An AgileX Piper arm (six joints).
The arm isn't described. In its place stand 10 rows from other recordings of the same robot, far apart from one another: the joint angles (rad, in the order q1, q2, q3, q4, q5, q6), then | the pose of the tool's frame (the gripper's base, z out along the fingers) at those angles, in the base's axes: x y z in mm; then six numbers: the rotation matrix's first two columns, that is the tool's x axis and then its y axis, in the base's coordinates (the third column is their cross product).
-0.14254 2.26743 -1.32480 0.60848 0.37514 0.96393 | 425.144 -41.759 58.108 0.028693 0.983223 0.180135 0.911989 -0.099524 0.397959
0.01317 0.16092 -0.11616 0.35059 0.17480 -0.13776 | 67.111 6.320 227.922 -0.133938 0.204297 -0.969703 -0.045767 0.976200 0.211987
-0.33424 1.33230 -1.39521 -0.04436 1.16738 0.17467 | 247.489 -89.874 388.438 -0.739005 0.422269 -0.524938 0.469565 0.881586 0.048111
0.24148 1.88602 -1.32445 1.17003 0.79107 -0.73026 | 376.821 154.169 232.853 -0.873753 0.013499 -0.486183 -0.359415 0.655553 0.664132
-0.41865 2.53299 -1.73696 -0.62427 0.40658 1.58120 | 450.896 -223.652 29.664 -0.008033 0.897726 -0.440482 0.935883 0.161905 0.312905
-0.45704 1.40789 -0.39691 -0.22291 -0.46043 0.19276 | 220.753 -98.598 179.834 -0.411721 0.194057 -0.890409 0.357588 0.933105 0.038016
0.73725 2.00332 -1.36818 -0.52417 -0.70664 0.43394 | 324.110 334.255 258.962 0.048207 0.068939 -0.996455 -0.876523 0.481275 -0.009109
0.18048 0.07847 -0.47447 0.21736 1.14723 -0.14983 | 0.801 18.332 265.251 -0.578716 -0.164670 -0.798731 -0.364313 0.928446 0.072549
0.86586 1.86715 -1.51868 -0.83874 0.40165 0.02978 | 306.626 319.578 293.676 0.154794 -0.843387 -0.514525 -0.638477 0.312030 -0.703551
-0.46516 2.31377 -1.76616 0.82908 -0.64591 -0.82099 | 460.424 -276.271 214.001 -0.073588 -0.067271 -0.995017 0.795258 0.598092 -0.099250
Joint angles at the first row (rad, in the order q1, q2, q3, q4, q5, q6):
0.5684, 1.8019, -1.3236, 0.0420, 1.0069, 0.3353
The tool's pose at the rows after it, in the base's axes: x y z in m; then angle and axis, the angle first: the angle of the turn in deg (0 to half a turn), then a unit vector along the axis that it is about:
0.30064 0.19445 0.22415 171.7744 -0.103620 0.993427 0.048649
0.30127 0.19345 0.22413 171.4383 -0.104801 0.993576 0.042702
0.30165 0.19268 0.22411 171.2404 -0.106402 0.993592 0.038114
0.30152 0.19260 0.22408 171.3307 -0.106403 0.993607 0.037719
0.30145 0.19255 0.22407 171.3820 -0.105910 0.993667 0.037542
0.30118 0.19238 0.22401 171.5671 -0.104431 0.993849 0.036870
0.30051 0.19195 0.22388 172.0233 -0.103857 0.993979 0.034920
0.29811 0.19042 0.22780 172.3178 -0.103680 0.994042 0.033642
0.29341 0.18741 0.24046 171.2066 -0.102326 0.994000 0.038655
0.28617 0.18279 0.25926 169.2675 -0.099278 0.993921 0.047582
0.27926 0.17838 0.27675 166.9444 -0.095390 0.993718 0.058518
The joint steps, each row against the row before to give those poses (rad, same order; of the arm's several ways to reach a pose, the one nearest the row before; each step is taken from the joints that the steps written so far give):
0.0000, 0.0000, 0.0000, -0.0155, 0.0010, 0.0130
0.0000, 0.0000, 0.0000, -0.0153, 0.0000, 0.0048
0.0000, 0.0000, 0.0000, -0.0112, 0.0010, 0.0020
0.0000, 0.0000, 0.0000, 0.0000, 0.0017, 0.0000
0.0000, 0.0000, 0.0000, 0.0000, 0.0010, 0.0010
0.0000, 0.0000, 0.0000, 0.0000, 0.0035, 0.0029
0.0000, 0.0000, 0.0000, 0.0000, 0.0088, 0.0012
0.0000, -0.0120, 0.0004, 0.0000, 0.0174, 0.0004
0.0000, -0.0372, 0.0008, 0.0000, 0.0146, 0.0026
0.0000, -0.0555, 0.0000, 0.0000, 0.0173, 0.0061
0.0000, -0.0526, 0.0000, 0.0000, 0.0065, 0.0077

